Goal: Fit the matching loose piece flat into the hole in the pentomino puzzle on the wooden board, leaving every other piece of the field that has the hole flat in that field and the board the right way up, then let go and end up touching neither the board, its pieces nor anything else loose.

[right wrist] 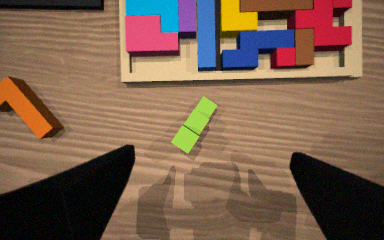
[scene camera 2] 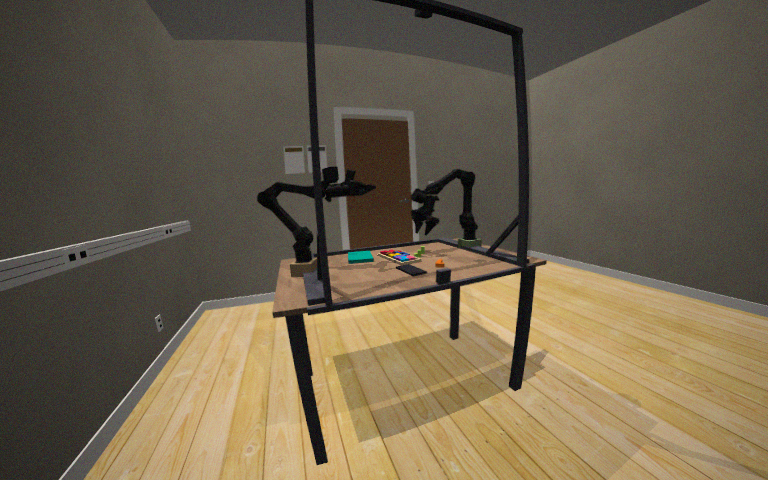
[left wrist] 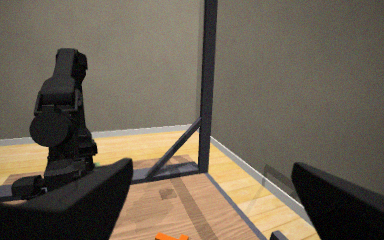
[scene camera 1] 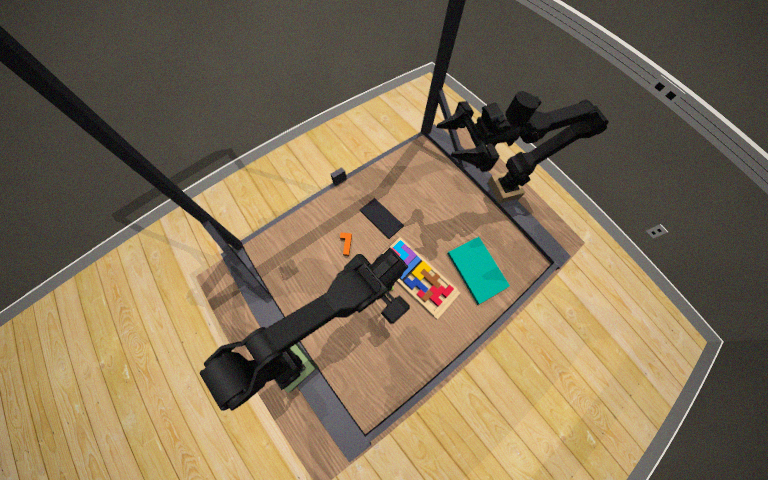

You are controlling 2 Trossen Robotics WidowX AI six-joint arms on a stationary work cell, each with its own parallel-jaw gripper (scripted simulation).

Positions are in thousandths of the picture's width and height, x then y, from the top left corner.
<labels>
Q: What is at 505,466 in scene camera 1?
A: A black flat slab.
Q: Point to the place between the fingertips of the right gripper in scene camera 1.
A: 499,599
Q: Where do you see a teal slab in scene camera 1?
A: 630,580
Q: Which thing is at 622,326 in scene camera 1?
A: The left gripper.
</labels>
